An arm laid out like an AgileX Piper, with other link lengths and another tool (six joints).
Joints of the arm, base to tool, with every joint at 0 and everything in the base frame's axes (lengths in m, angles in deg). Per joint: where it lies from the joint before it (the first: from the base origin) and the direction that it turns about. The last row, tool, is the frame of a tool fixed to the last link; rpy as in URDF.
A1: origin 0 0 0.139 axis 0 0 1
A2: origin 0 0 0 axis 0 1 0
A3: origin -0.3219 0 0.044 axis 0 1 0
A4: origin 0.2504 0 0.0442 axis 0.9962 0 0.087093
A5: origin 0 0 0 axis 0 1 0
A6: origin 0.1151 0 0.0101 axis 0.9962 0 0.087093
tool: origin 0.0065 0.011 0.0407 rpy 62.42 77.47 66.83
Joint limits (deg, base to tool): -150..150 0..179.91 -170..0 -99.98..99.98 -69.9..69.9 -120..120
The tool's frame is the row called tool.
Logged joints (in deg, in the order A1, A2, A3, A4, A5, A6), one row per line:
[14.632 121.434 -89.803 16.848 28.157 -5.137]
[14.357 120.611 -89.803 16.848 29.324 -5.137]
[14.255 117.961 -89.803 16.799 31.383 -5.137]
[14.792 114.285 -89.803 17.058 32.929 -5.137]
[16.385 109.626 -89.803 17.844 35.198 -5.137]
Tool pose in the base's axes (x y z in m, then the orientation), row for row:
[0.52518 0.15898 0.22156 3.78 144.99 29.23]
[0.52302 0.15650 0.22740 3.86 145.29 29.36]
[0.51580 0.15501 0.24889 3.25 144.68 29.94]
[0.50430 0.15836 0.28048 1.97 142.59 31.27]
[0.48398 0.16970 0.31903 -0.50 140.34 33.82]
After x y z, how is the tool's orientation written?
As a rotation vector, in degrees.
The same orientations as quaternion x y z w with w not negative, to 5 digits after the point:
[0.02456 0.94189 0.18989 0.27601]
[0.02504 0.94255 0.19047 0.27331]
[0.02113 0.94057 0.19464 0.27747]
[0.01290 0.93400 0.20483 0.29244]
[-0.00330 0.92552 0.22304 0.30604]

